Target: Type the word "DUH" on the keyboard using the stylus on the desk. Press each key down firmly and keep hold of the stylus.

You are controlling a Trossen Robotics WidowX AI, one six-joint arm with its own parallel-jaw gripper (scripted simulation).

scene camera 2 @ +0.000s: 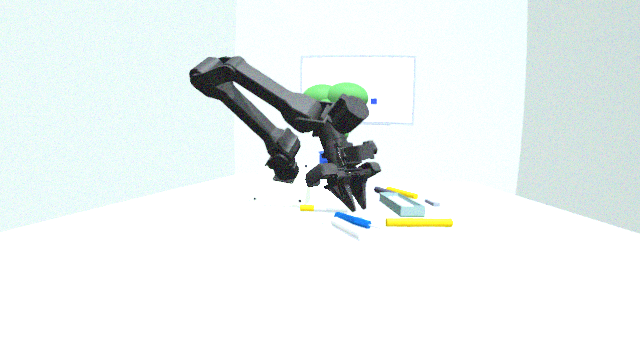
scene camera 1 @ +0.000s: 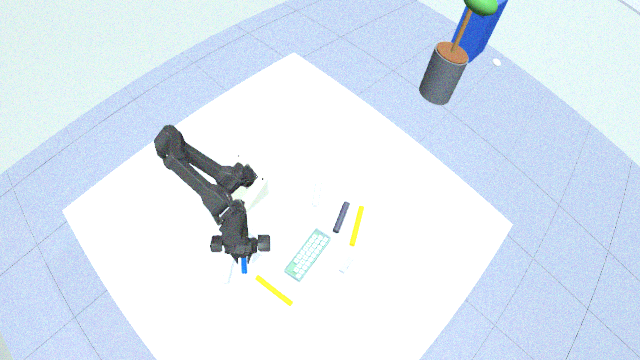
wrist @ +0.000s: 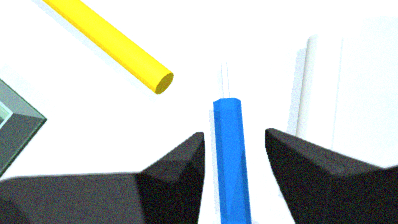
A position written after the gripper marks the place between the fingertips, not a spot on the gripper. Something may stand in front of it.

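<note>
Visible are the gripper [scene camera 1: 243,263] and, from another camera, the gripper [scene camera 2: 359,210]. The wrist view contains the gripper [wrist: 234,138] and a white rod [wrist: 318,102].
</note>
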